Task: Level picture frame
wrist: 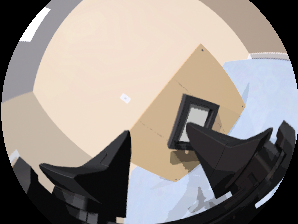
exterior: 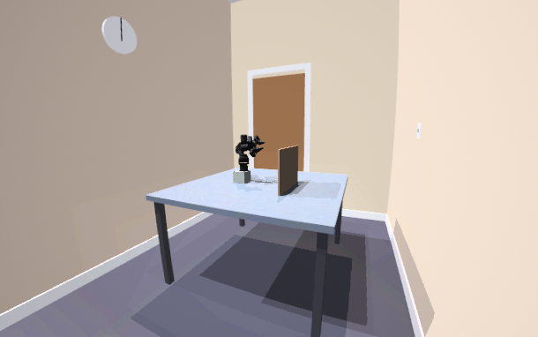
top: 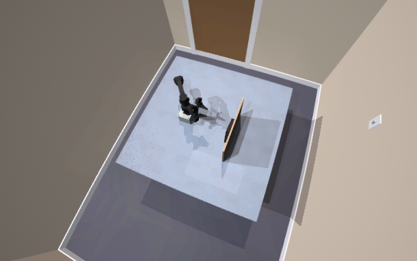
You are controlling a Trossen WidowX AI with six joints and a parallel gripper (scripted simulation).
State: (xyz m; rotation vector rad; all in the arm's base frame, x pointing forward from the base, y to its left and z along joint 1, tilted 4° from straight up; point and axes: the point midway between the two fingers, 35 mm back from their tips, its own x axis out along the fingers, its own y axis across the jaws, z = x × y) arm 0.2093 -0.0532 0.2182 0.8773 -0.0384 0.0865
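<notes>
The picture frame is 200 mm ahead of my gripper tip and 150 mm below it. The rest, counted from my gripper tip: tan wall panel (200 mm ahead, 170 mm below, 20 mm to the left).
</notes>
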